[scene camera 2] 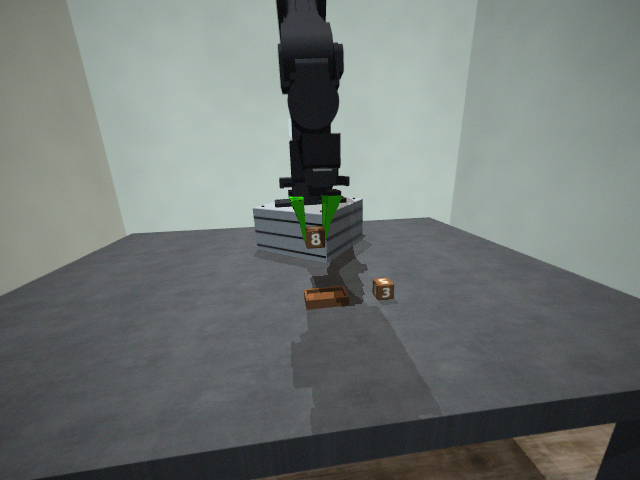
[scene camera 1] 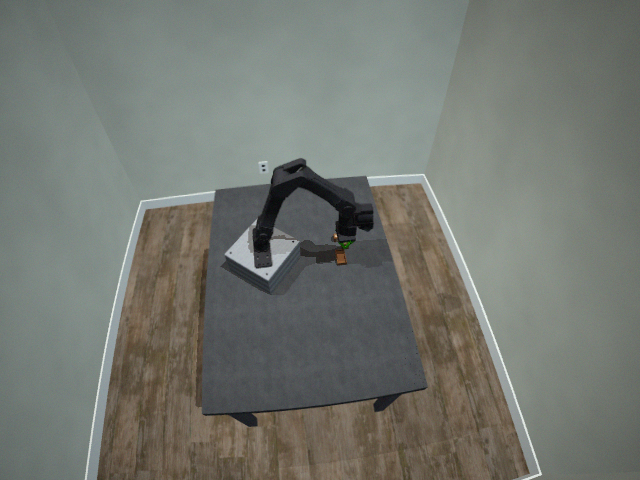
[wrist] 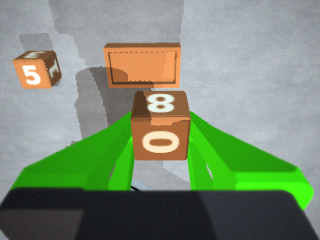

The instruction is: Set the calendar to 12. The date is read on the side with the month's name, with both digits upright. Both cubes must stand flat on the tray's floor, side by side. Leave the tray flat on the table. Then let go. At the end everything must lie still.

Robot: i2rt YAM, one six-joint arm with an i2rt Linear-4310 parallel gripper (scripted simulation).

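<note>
My gripper [scene camera 2: 314, 239]; a brown tray [scene camera 2: 316, 298]. Wrist view: my gripper [wrist: 160, 120]; the brown tray [wrist: 129, 65]; a brown cube [wrist: 160, 120]; a brown cube [wrist: 36, 69].
</note>
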